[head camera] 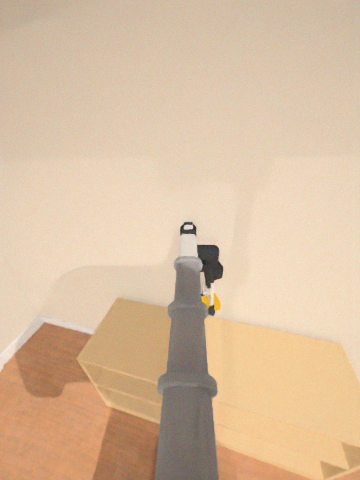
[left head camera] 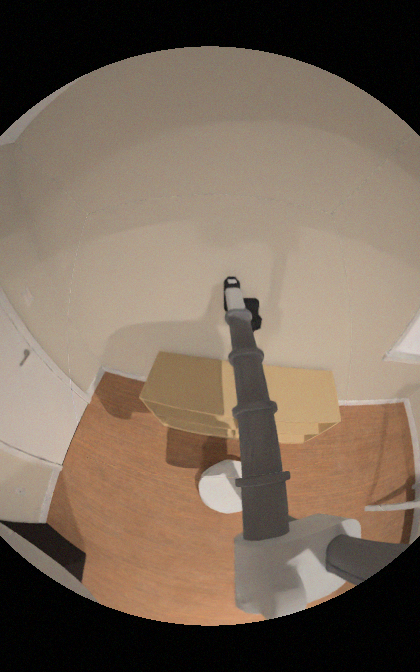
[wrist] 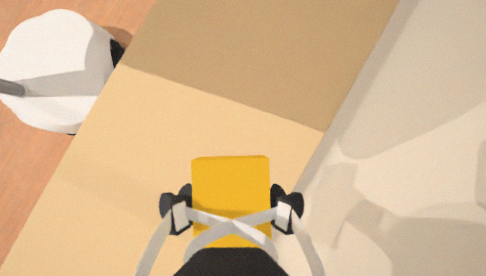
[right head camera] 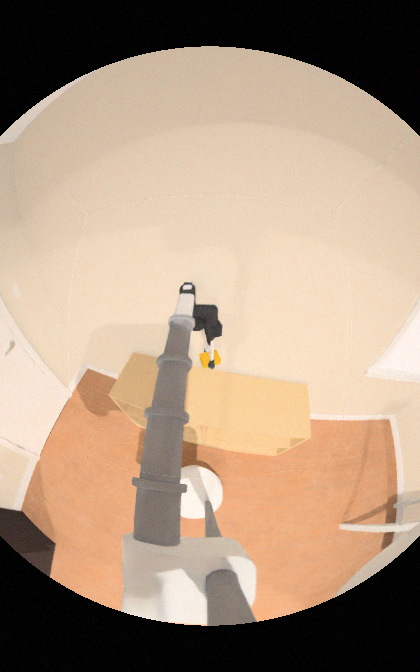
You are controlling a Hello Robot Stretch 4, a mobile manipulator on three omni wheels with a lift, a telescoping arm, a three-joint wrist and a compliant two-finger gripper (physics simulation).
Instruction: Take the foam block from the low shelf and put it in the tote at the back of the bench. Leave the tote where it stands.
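Places are measured from the robot's base along level axes (x right, y ahead, z up), in centimetres.
Pixels of known places: gripper, fingertip midpoint: (head camera: 207, 306) (wrist: 232, 199).
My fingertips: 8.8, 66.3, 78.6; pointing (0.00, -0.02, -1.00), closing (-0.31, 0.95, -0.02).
Note:
Behind a point stands the place of what it marks, as x, y, z.
A yellow foam block (head camera: 216, 301) @[12.7, 66.2, 82.8] (right head camera: 216, 357) (wrist: 231, 182) @[6.7, 65.7, 82.8] is held between the two fingertips of my gripper (head camera: 208, 302) @[8.8, 66.3, 78.6] (right head camera: 209, 358) (wrist: 232, 199) @[8.8, 66.3, 78.6]. The gripper is shut on the block, with one black fingertip pressed to each side. The block is raised above the top of the low wooden shelf (head camera: 270, 370) @[36.0, 49.6, 58.2] (left head camera: 300, 395) (right head camera: 250, 405) (wrist: 150, 125) @[5.5, 50.2, 58.2], close to its wall-side edge. In the left head camera view the arm hides the fingers and the block. The tote and the bench do not show in these views.
A pale wall (head camera: 125, 200) @[-27.7, 87.9, 122.5] (right head camera: 280, 325) rises directly behind the shelf. My round white base (left head camera: 217, 487) (right head camera: 205, 490) (wrist: 55, 50) @[-6.2, -0.5, 18.7] stands on the wood floor in front of it. A dark object (left head camera: 55, 550) (right head camera: 30, 540) is at the lower left, and a white bar (left head camera: 390, 507) (right head camera: 375, 527) at the right.

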